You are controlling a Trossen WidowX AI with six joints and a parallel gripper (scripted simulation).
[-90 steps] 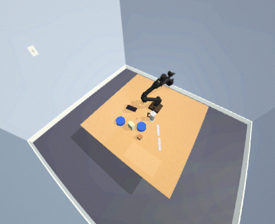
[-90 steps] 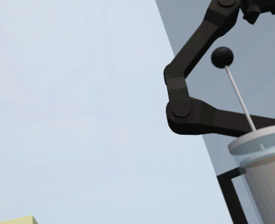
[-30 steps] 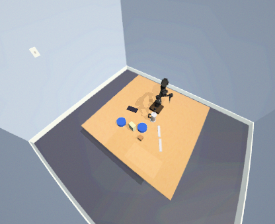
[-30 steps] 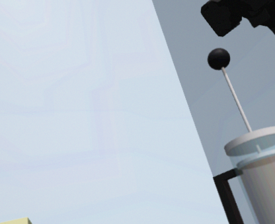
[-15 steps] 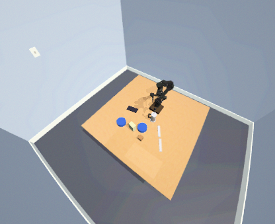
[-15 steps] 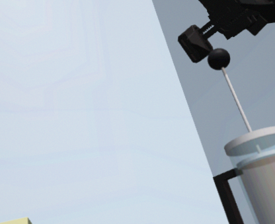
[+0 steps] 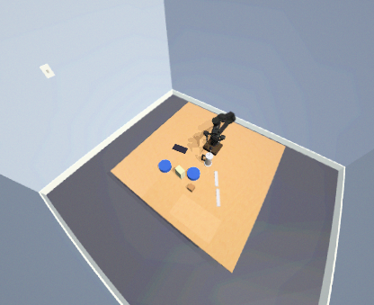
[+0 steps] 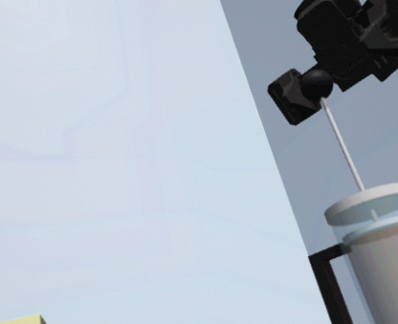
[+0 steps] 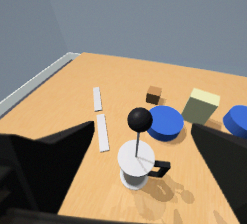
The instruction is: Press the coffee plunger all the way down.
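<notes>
Now: gripper tip 30 mm short of the coffee press and 150 mm above it. The rest, counted from my gripper tip: brown cube 320 mm ahead, 80 mm to the left, 250 mm below.
</notes>
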